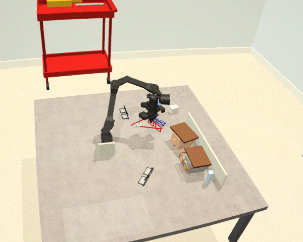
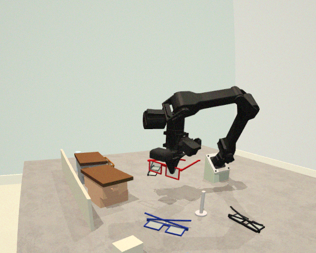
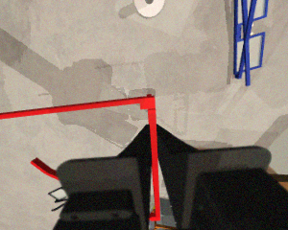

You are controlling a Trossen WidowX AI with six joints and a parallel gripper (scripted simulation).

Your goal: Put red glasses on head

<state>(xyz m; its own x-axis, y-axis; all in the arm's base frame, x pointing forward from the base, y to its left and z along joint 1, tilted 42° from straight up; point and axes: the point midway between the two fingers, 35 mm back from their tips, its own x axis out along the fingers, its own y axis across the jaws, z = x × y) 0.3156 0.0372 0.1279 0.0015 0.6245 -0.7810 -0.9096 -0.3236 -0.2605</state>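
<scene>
The white post lies 12 cm to the left of my gripper tip, 9 cm below it and 5 cm behind it. Round my gripper tip: blue card (32 cm to the left, 14 cm ahead, 11 cm below); then skin-coloured display head (18 cm ahead, 12 cm to the right, 6 cm below); then cream cube (25 cm ahead, 23 cm to the left, 9 cm below).
</scene>
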